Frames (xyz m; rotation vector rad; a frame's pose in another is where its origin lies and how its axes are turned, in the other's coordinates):
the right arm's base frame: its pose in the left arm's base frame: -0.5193 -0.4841 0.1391 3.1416 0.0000 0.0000
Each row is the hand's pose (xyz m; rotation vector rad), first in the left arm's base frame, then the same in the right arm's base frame.
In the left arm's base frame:
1: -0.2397 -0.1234 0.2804 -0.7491 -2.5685 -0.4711
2: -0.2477 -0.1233 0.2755 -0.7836 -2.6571 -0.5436
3: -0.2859 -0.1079 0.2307 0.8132 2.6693 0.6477
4: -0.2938 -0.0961 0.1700 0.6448 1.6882 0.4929
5: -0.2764 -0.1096 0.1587 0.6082 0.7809 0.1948
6: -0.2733 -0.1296 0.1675 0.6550 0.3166 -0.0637
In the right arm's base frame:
1: 0.2796 -0.3607 -0.1413 0.5684 0.4569 -2.4912
2: 0.2716 -0.3608 -0.1364 0.4265 0.5113 -2.4992
3: 0.2334 -0.3762 -0.0916 -0.3699 0.6001 -2.4731
4: 0.2255 -0.3880 -0.0309 -1.5909 0.5691 -1.9493
5: 0.2429 -0.3745 -0.0196 -2.3340 0.2488 -0.9973
6: 0.2460 -0.3545 -0.0284 -2.4547 -0.0819 -0.4068

